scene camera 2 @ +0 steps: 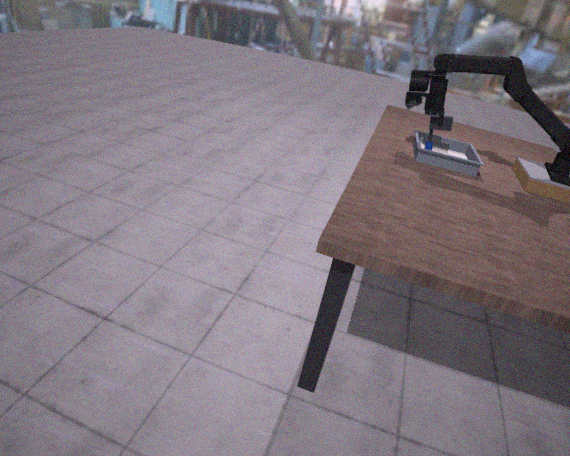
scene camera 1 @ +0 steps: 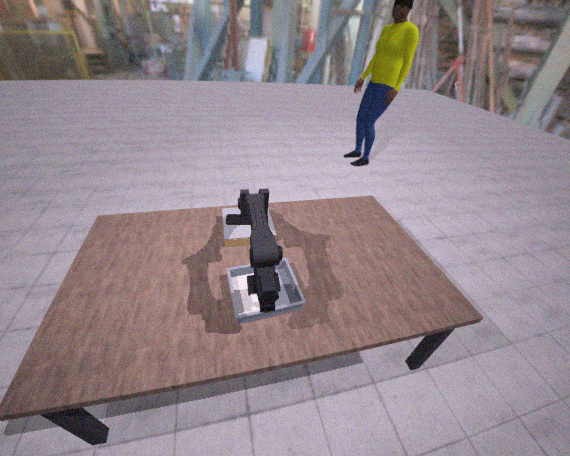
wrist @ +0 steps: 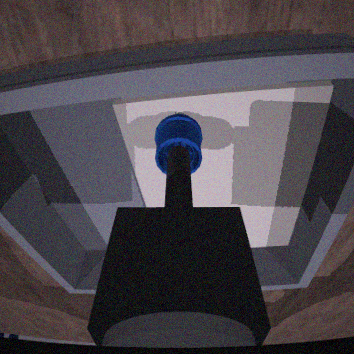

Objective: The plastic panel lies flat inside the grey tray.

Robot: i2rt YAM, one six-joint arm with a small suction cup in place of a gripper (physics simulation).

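Frame: origin at the arm's base, x up, y ahead, z left, level; centimetres.
Seen in the pictures: end effector, tool point: [scene camera 2: 428, 149] [wrist: 178, 135]; arm's base, origin of the base link: [scene camera 2: 557, 174] [scene camera 1: 247, 220].
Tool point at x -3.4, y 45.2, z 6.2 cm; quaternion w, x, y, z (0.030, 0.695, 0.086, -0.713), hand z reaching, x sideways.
Offsets run from my tool point to a thing's top centre. Level surfaces: height alone.
The white plastic panel @[dx -0.8, dy -5.9, dz -4.1 cm] [scene camera 1: 242, 286] [scene camera 2: 456, 154] [wrist: 215, 175] lies flat on the floor of the grey tray @[dx +3.2, dy -5.8, dz +0.5 cm] [scene camera 1: 270, 312] [scene camera 2: 447, 164] [wrist: 175, 82], towards its right side in the wrist view. The tray sits near the middle of the wooden table @[dx -1.8 cm] [scene camera 1: 147, 271] [scene camera 2: 419, 217]. My gripper, a blue suction cup [scene camera 2: 429, 145] [wrist: 178, 140], points down inside the tray, right over the panel's left part. I cannot tell whether it touches the panel. In scene camera 1 the black arm [scene camera 1: 262, 246] hides the cup.
The arm's base stands on a pale plate [scene camera 1: 235, 232] behind the tray. A person in a yellow top [scene camera 1: 391, 54] stands on the tiled floor beyond the table's far right corner. The table's edge [scene camera 2: 337, 240] is close to the tray in scene camera 2.
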